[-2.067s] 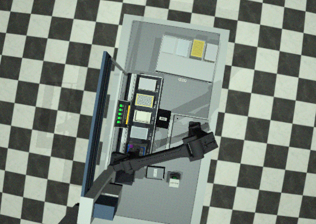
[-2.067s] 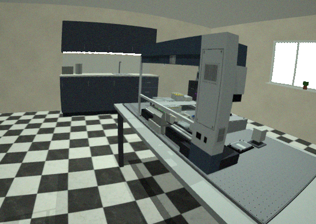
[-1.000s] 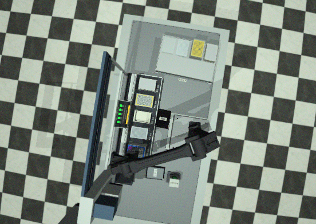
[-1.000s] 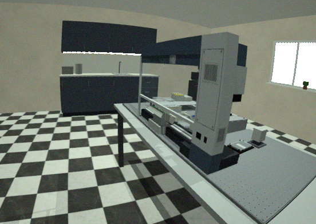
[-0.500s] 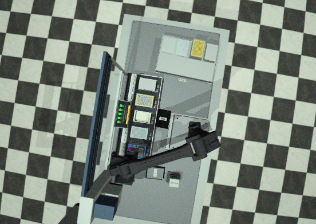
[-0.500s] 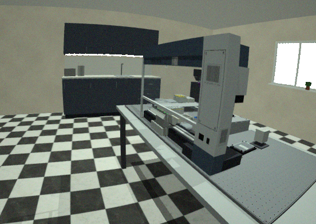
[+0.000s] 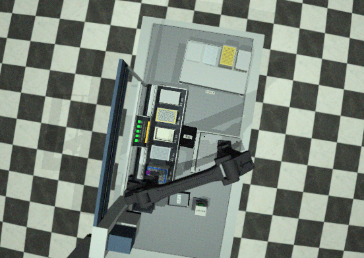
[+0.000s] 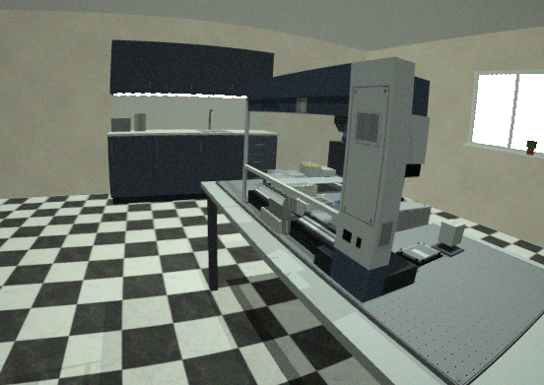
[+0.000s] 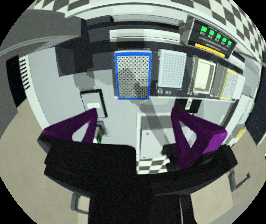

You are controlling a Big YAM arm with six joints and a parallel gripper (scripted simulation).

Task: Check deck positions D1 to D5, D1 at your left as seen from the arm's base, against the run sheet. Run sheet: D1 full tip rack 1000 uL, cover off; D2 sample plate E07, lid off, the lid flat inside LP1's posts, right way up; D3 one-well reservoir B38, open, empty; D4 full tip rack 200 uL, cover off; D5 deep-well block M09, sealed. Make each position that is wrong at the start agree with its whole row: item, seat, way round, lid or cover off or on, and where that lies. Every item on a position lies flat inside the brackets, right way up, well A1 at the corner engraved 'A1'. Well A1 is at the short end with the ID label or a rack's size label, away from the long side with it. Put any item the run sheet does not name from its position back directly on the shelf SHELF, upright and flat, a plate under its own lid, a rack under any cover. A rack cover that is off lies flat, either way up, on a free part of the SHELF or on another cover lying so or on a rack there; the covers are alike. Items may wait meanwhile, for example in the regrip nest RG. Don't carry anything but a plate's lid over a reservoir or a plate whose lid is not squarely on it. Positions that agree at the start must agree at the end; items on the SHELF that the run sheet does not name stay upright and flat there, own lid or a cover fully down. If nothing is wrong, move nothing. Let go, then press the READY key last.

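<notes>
My gripper is now 23 cm above the clear plate, 12 cm to the left of it and 1 cm past it. From my hand the other things lie so: cream reservoir: 25 cm to the right, 23 cm below, 2 cm behind; blue-framed tip rack: 17 cm below, 1 cm behind; gantry housing: 21 cm to the left, 18 cm ahead, 2 cm below.
</notes>
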